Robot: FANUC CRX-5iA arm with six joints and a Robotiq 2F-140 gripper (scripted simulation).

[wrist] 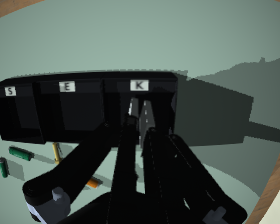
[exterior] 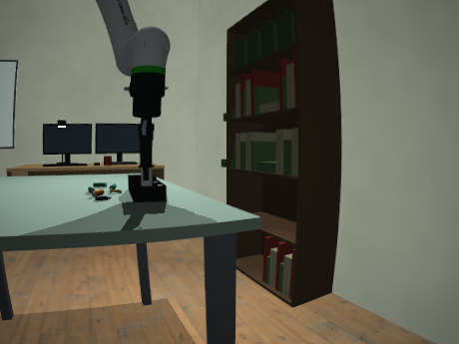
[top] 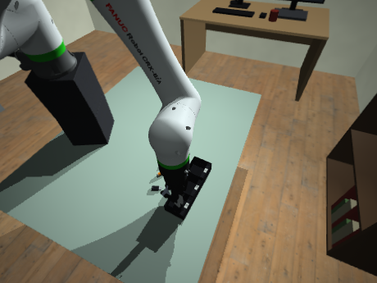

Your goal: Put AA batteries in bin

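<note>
My hand is 150 mm to the right of the small yellow piece, 60 mm past it and 40 mm above it. The rest, counted from my hand: orange battery 120 mm to the left, 110 mm behind, 40 mm below; small dark piece 110 mm behind, 50 mm below, 40 mm to the left.
</note>
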